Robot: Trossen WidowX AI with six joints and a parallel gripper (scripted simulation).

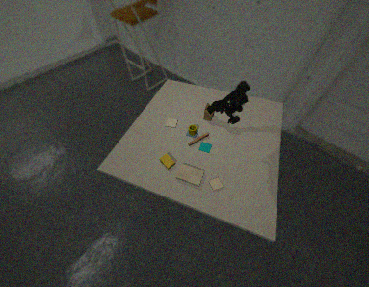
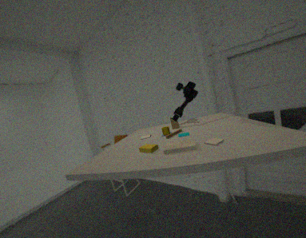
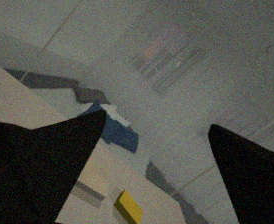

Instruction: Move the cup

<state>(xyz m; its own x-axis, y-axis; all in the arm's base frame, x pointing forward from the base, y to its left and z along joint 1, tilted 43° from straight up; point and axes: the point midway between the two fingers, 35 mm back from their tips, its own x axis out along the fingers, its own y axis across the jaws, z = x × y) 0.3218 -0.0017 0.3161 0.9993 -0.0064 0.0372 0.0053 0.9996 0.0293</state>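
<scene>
Right now my gripper tip is 70 mm past the yellow cup, 260 mm to the left of it and 330 mm above it. Round my gripper tip: beige board 310 mm ahead, 90 mm to the right, 360 mm below; then wooden stick 30 mm behind, 180 mm to the right, 370 mm below; then teal pad 20 mm ahead, 90 mm to the right, 380 mm below.
</scene>
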